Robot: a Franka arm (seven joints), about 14 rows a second.
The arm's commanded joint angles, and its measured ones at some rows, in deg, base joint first. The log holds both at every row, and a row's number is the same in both.
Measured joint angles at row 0:
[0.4, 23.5, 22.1, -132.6, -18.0, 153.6, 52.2]
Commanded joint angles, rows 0 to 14:
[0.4, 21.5, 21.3, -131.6, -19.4, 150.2, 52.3]
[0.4, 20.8, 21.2, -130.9, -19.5, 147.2, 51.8]
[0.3, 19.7, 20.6, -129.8, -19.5, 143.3, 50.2]
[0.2, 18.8, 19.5, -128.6, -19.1, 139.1, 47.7]
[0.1, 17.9, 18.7, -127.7, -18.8, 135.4, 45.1]
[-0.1, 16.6, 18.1, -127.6, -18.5, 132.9, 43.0]
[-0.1, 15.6, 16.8, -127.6, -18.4, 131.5, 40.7]
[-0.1, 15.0, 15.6, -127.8, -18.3, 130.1, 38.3]
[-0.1, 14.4, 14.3, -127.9, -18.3, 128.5, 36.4]
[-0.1, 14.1, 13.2, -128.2, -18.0, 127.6, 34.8]
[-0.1, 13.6, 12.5, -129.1, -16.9, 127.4, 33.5]
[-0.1, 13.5, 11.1, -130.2, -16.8, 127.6, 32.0]
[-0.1, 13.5, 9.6, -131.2, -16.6, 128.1, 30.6]
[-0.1, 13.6, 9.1, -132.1, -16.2, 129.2, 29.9]
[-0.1, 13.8, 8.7, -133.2, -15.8, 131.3, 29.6]
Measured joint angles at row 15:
[-0.1, 15.2, 9.5, -130.1, -17.6, 128.5, 31.8]
